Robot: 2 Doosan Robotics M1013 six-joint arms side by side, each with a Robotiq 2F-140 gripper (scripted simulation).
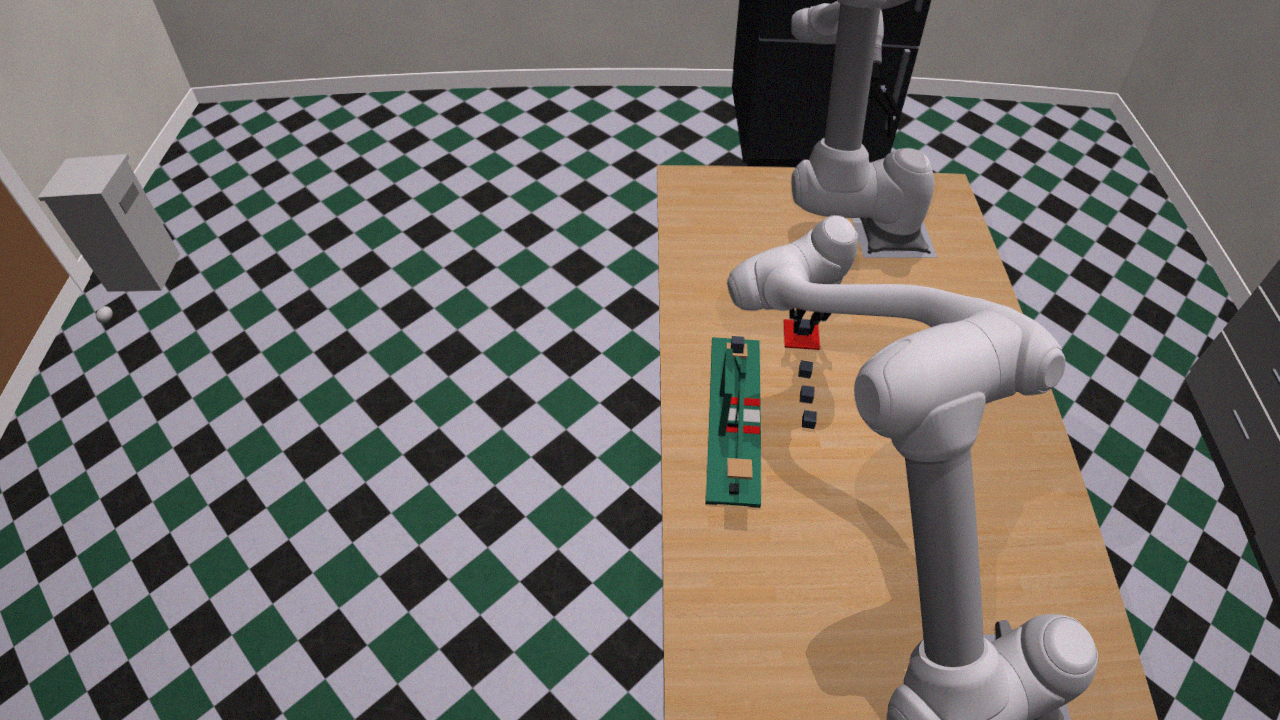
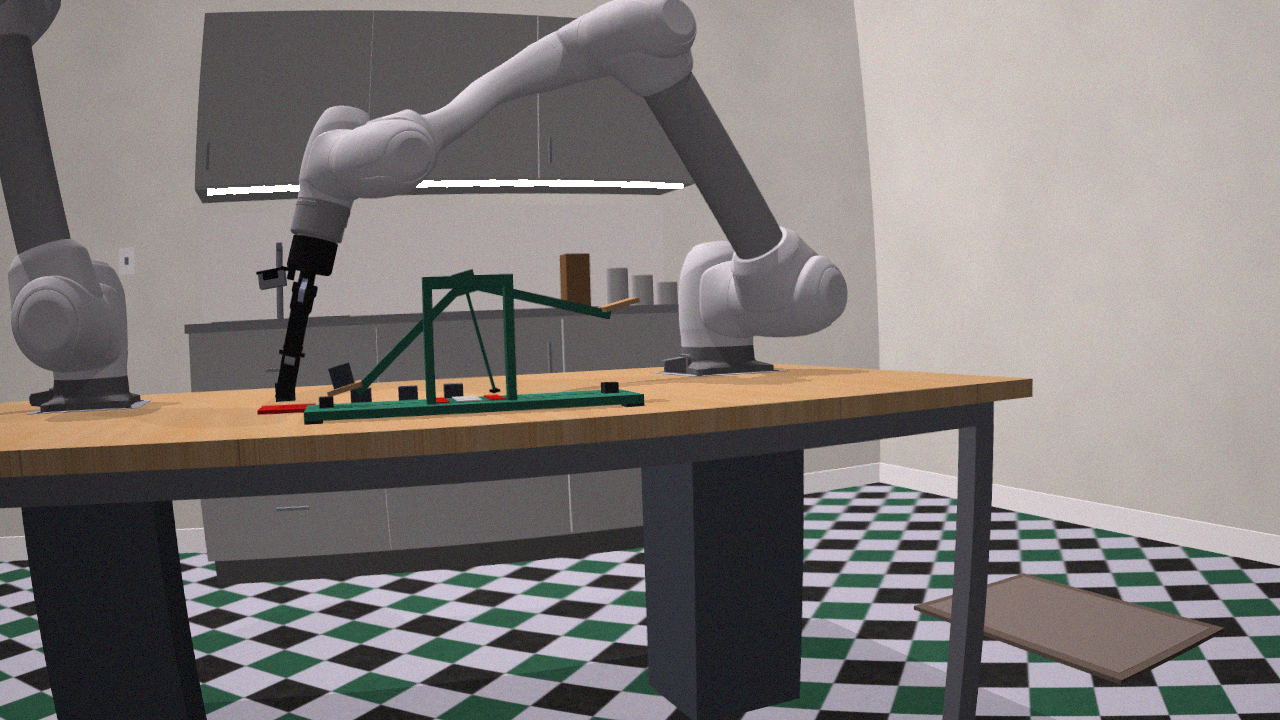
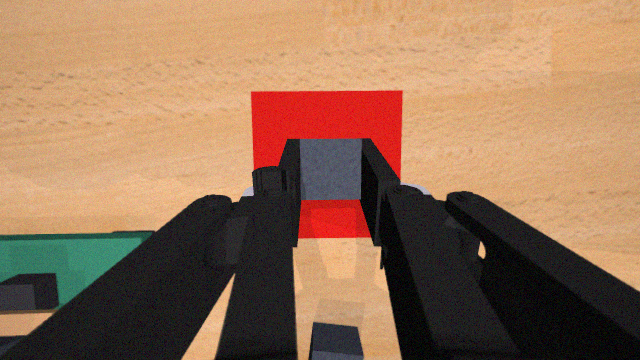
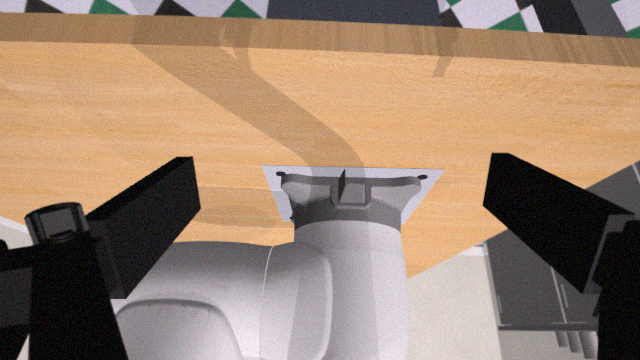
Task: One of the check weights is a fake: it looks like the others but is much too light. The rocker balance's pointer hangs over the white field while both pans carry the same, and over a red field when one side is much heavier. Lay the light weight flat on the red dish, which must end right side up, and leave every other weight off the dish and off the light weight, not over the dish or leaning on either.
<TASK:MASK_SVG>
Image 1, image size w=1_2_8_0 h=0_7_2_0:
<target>right gripper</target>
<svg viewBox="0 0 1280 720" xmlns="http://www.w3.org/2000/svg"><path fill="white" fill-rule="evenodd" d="M873 62L868 98L874 98L888 115L887 138L893 137L893 120L900 111L890 92L890 86L888 84L880 85L880 67L878 63Z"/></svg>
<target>green rocker balance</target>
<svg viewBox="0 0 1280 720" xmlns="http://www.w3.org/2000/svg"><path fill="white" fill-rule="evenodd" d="M712 337L705 504L760 508L760 340L744 339L745 347L742 354L733 353L731 338Z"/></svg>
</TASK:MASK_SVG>
